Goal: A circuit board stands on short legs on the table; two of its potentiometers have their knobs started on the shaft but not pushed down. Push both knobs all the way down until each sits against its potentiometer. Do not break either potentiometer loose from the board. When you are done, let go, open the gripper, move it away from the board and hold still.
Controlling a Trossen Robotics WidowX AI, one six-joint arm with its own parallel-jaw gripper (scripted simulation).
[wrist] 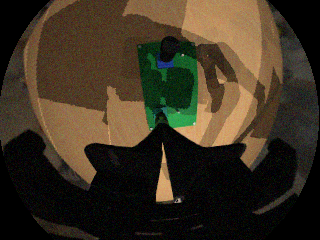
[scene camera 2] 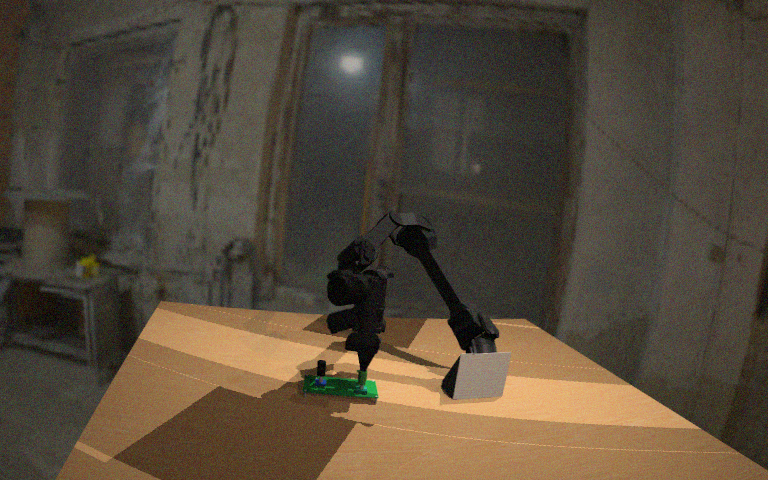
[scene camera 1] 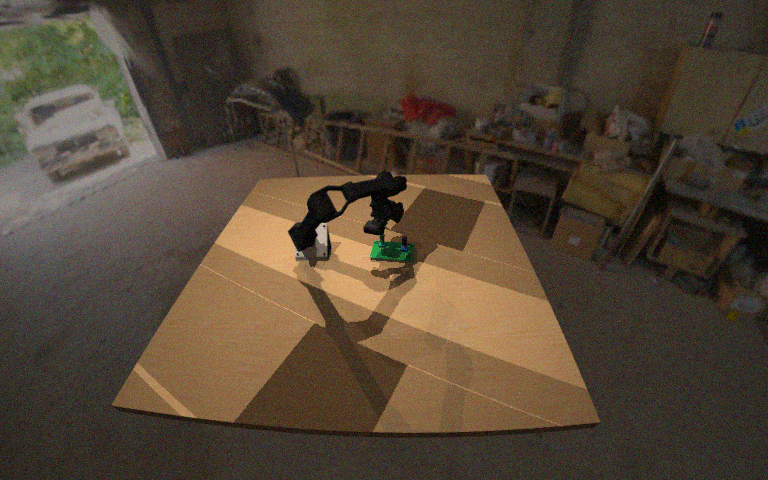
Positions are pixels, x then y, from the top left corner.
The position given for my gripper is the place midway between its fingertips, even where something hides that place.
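My gripper is there in the wrist view (161, 126), and you can see my gripper in scene camera 2 (363, 370) too. My gripper also shows in scene camera 1 (381, 234).
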